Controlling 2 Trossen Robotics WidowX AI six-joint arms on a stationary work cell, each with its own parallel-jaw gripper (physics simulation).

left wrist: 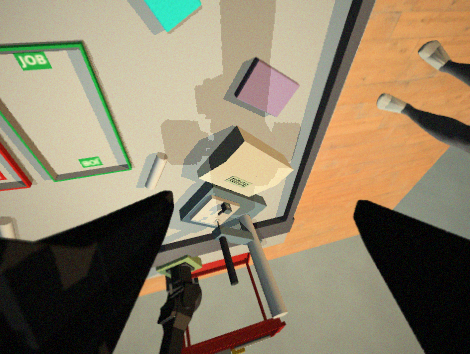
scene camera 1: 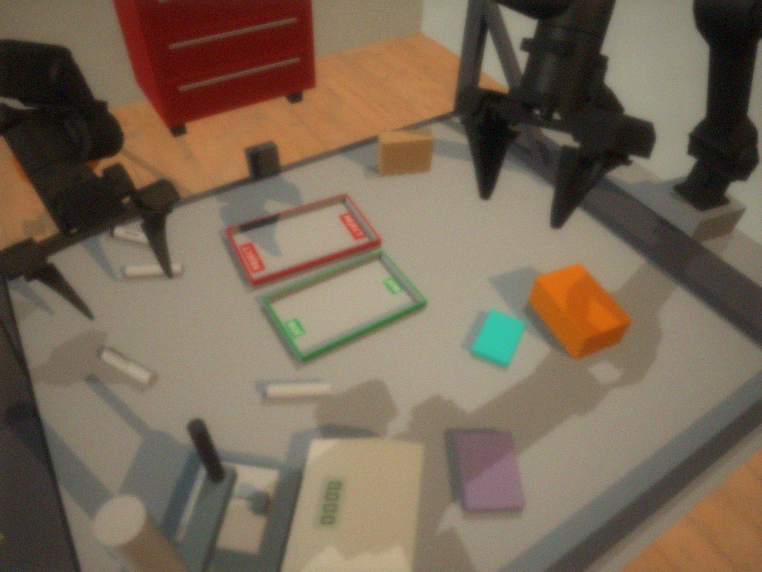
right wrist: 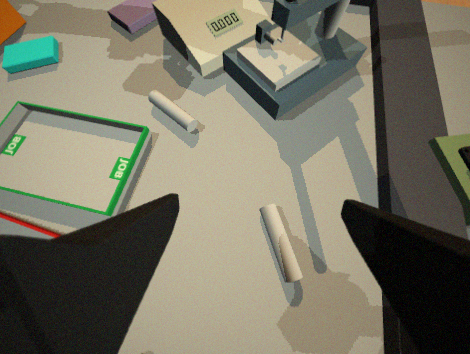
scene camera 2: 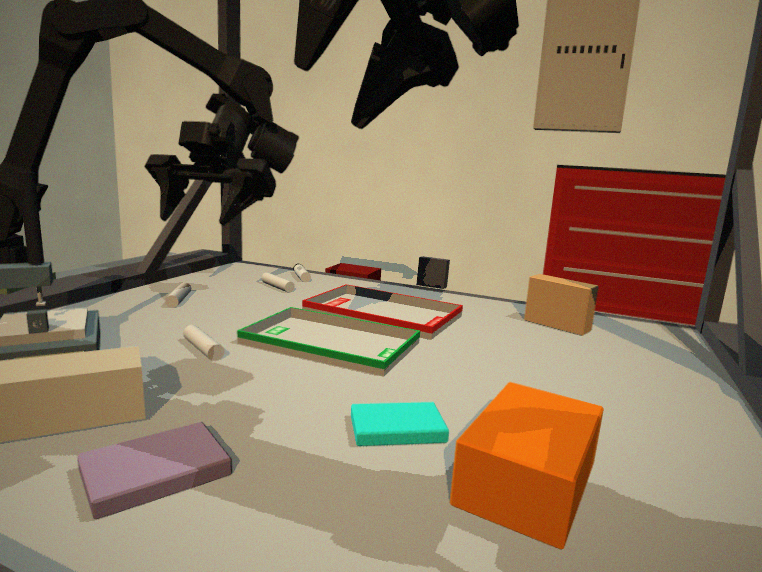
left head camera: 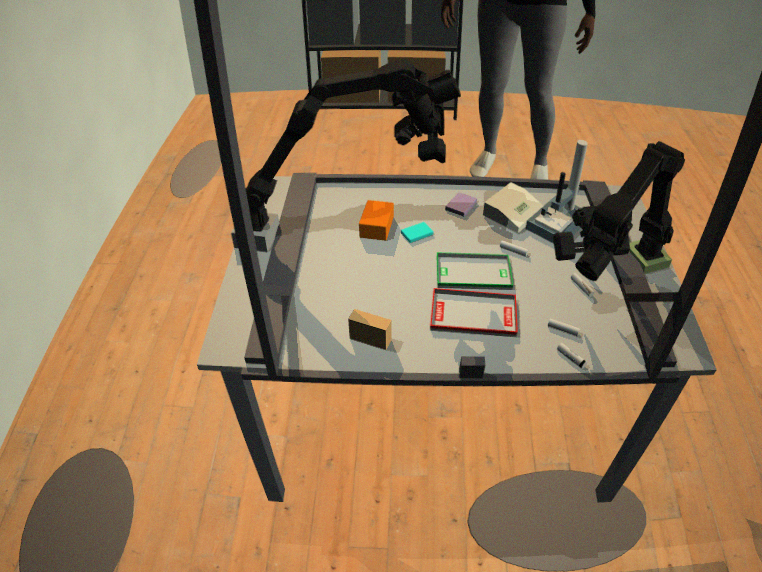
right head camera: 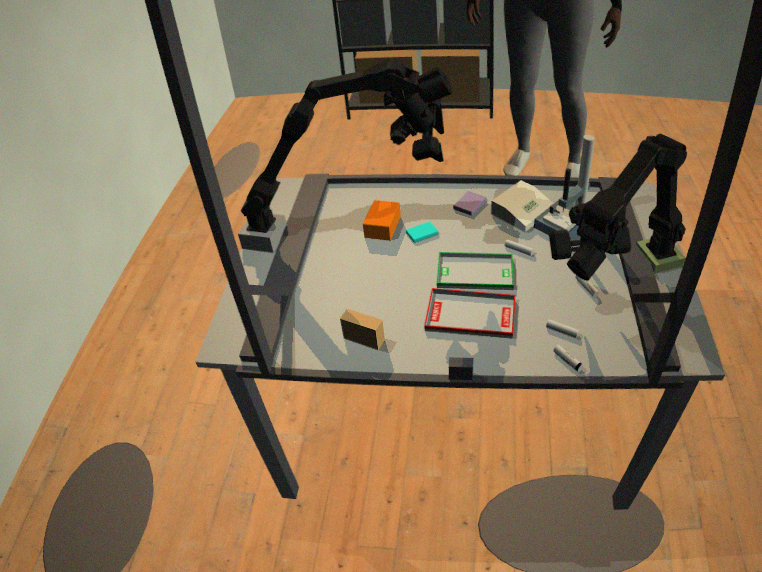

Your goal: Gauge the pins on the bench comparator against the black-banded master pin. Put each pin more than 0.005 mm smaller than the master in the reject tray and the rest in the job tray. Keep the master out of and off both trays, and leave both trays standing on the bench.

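Frame: origin at the left arm's base, x ahead, y left, z up, level; metres.
Seen in the pictures: left gripper, fingertip midpoint: (left wrist: 263, 203) (scene camera 1: 517, 213) (scene camera 2: 331, 100) (right head camera: 442, 147); right gripper, fingertip midpoint: (scene camera 1: 133, 298) (right wrist: 260, 204) (scene camera 2: 191, 221) (left head camera: 578, 249); left arm's base, origin of the base link: (scene camera 1: 700, 195) (left head camera: 254, 223) (right head camera: 261, 224); right arm's base, origin of the base link: (left wrist: 180, 269) (left head camera: 649, 251) (right head camera: 661, 249).
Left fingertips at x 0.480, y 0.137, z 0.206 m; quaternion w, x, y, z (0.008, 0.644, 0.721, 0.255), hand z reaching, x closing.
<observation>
Pixels of each thing's top centre, then the offset from my left fingertips to it. "pt": a spot on its surface instead.
- black-banded master pin, middle of its top: (scene camera 1: 132, 230) (scene camera 2: 301, 267) (right head camera: 569, 355) (left head camera: 572, 352) dx +0.367, dy -0.395, dz -0.239 m
- green job tray, middle of its top: (scene camera 2: 331, 330) (scene camera 1: 345, 299) (right wrist: 56, 151) (left wrist: 64, 126) (right head camera: 475, 268) (left head camera: 474, 268) dx +0.114, dy -0.158, dz -0.243 m
- red reject tray, middle of its top: (scene camera 2: 383, 302) (scene camera 1: 303, 233) (right head camera: 471, 309) (left head camera: 474, 309) dx +0.130, dy -0.302, dz -0.242 m
- comparator, surface spot: (right wrist: 250, 85) pt dx +0.296, dy +0.026, dz -0.241 m
- orange block, middle of its top: (scene camera 2: 536, 421) (scene camera 1: 583, 297) (left head camera: 376, 212) (right head camera: 381, 212) dx -0.167, dy -0.025, dz -0.210 m
- teal block, middle of its top: (scene camera 2: 398, 416) (scene camera 1: 499, 334) (right wrist: 27, 50) (right head camera: 422, 230) (left head camera: 417, 230) dx -0.054, dy -0.033, dz -0.247 m
- purple block, middle of its top: (scene camera 2: 154, 455) (scene camera 1: 490, 467) (left wrist: 269, 91) (right wrist: 137, 6) (right head camera: 470, 201) (left head camera: 461, 202) dx +0.049, dy +0.124, dz -0.245 m
- tan block, middle of its top: (scene camera 2: 563, 280) (scene camera 1: 406, 135) (left head camera: 369, 319) (right head camera: 361, 319) dx -0.091, dy -0.427, dz -0.192 m
- small dark block, middle of its top: (scene camera 1: 261, 147) (scene camera 2: 434, 258) (right head camera: 461, 361) (left head camera: 473, 359) dx +0.144, dy -0.487, dz -0.202 m
Three plain pale pins lie on the bench: one (left head camera: 514, 248) (right wrist: 173, 110) near the job tray, one (left head camera: 583, 286) (right wrist: 281, 242) farther right, one (left head camera: 564, 328) (scene camera 1: 152, 270) nearer the front. The black-banded master pin (left head camera: 571, 355) (scene camera 2: 301, 272) lies beside that last one. The green job tray (left head camera: 473, 286) (scene camera 2: 310, 349) and red reject tray (left head camera: 475, 331) (scene camera 1: 316, 264) hold no pins. The comparator (right wrist: 250, 85) stands beside its readout (right wrist: 225, 22), showing 0.000. My right gripper (right wrist: 260, 204) (scene camera 2: 193, 220) is open above the second pin. My left gripper (left wrist: 263, 203) (scene camera 1: 521, 211) is open, high above the bench.
An orange block (left head camera: 376, 220), a teal block (left head camera: 417, 232) and a purple block (left head camera: 461, 204) stand toward the back. A tan block (left head camera: 369, 329) is at the front left, and a small dark block (left head camera: 472, 366) at the front edge. Frame posts rise at the bench corners.
</observation>
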